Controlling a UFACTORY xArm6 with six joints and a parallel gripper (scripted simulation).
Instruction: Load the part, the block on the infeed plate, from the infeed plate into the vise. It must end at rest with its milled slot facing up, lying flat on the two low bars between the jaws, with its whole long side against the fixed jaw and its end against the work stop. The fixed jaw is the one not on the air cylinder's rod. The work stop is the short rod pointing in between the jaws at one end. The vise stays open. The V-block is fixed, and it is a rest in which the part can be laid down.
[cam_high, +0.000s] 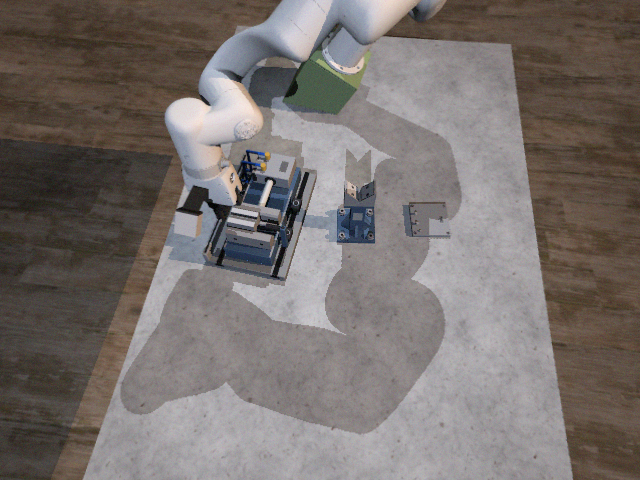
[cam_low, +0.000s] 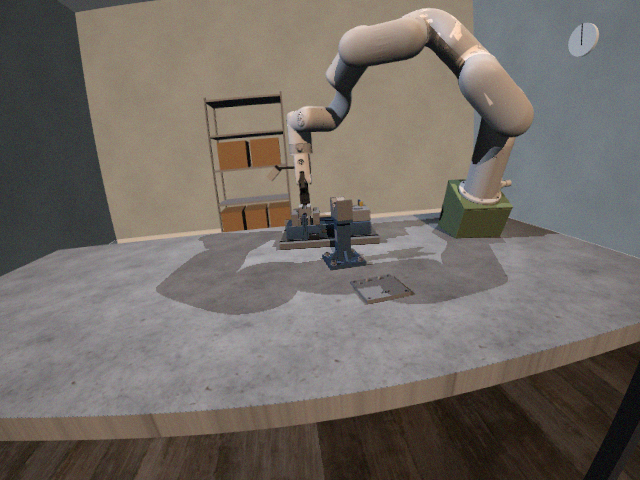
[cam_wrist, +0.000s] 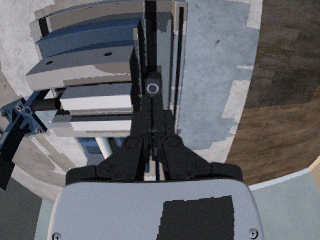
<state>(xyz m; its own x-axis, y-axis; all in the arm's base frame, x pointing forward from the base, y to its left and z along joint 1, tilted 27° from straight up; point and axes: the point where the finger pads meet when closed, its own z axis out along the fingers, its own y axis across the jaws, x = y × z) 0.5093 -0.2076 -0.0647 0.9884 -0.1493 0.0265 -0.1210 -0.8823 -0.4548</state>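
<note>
Now: the part 5 cm to the left of my hand, 2 cm below it and 1 cm ahead of it. Also, from my hand: fixed jaw: 6 cm to the left, 5 cm below, 4 cm ahead; air cylinder rod: 8 cm to the left, 8 cm behind, 5 cm below; blue vise body: 8 cm below, 7 cm to the left, 6 cm behind.
</note>
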